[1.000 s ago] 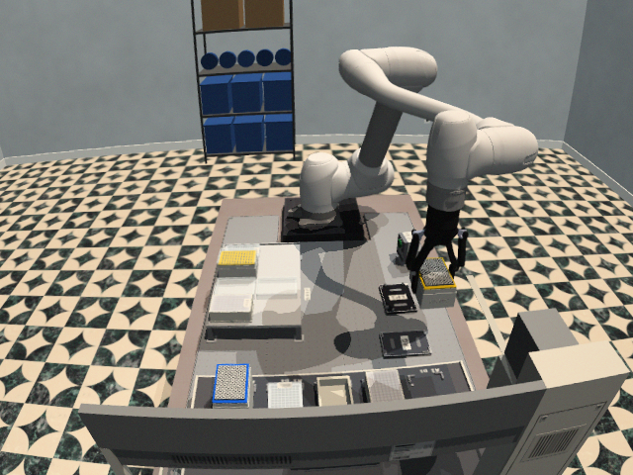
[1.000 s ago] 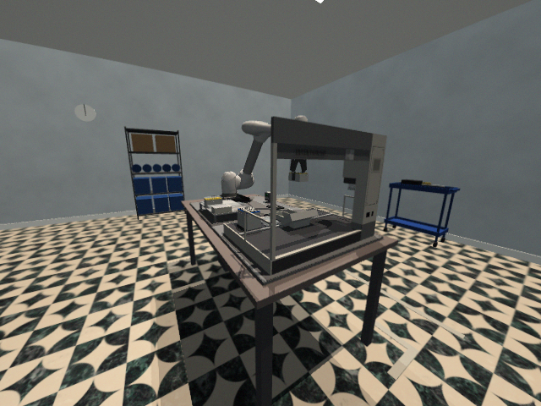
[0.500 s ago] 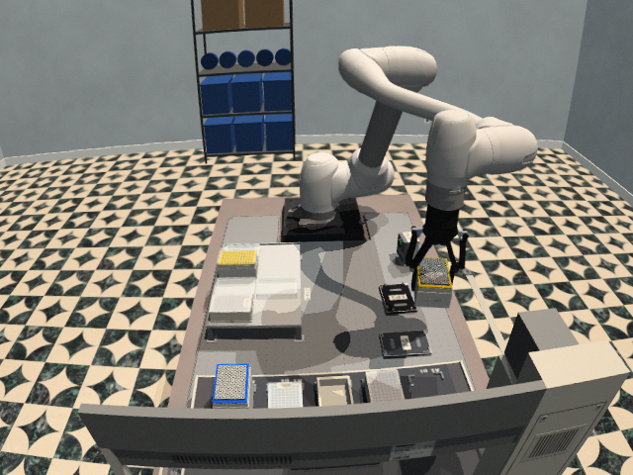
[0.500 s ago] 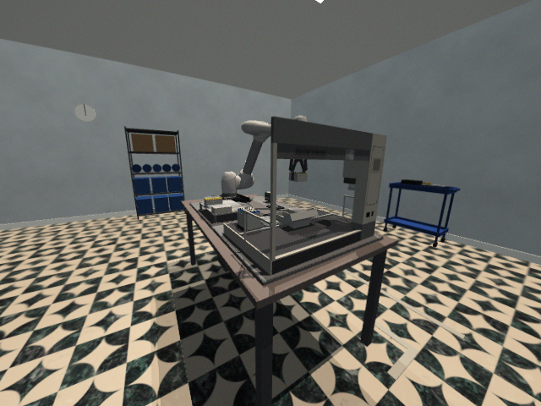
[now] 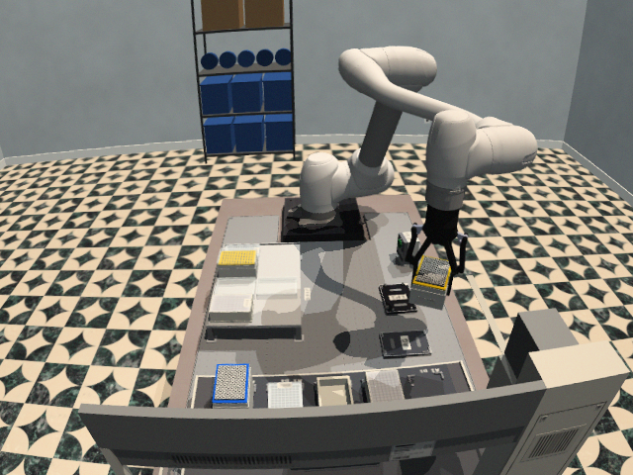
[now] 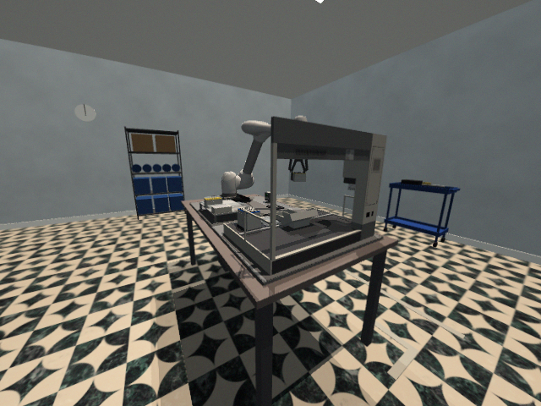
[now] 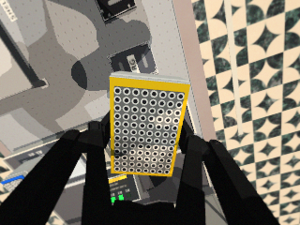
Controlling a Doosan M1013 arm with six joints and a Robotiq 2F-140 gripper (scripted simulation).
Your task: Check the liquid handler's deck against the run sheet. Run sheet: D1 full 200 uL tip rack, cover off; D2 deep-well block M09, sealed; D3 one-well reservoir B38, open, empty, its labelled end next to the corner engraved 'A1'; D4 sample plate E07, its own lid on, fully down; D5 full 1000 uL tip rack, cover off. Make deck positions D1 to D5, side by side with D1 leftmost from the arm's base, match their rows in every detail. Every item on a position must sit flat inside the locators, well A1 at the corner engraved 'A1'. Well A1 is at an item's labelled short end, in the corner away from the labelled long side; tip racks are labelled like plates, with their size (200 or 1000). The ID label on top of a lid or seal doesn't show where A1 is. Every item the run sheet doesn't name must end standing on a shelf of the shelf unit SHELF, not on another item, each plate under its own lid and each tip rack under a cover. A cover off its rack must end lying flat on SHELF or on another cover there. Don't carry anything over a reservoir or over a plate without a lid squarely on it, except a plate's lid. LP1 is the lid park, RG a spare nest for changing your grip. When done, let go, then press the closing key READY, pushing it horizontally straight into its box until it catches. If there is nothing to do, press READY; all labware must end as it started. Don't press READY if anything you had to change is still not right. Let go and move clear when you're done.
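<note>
Right now the yellow-framed tip rack is 10 mm ahead of my hand and 10 mm above it. Also, from my hand: dark nest marked RG (300 mm below, 80 mm behind, 20 mm to the right); then white sealed block (230 mm below, 160 mm ahead, 130 mm to the right); then cream reservoir (250 mm to the right, 240 mm below, 160 mm ahead).
</note>
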